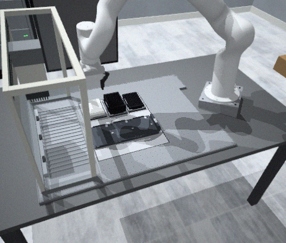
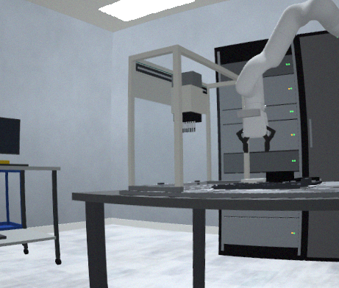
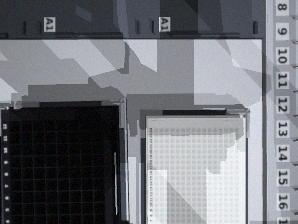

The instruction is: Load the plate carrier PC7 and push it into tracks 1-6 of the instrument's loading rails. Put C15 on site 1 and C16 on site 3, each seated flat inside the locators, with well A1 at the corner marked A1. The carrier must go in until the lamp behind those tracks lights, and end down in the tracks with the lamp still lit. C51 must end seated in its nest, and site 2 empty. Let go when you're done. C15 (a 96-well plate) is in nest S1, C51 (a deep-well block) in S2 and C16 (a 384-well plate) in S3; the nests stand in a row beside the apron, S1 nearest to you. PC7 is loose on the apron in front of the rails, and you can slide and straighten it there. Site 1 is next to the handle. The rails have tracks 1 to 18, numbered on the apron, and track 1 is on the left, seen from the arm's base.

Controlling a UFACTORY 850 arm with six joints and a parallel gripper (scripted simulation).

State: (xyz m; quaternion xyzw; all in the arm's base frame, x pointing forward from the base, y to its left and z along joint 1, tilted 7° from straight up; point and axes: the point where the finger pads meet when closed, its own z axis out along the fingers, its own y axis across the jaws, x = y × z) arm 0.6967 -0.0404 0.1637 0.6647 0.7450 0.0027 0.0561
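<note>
Now: hand 14 cm above the nest S3. Round my hand: plate carrier PC7: 19 cm to the left, 13 cm below, 11 cm behind; plate C15: 21 cm behind, 12 cm below, 2 cm to the right; nest S1: 21 cm behind, 14 cm below, 2 cm to the right.
</note>
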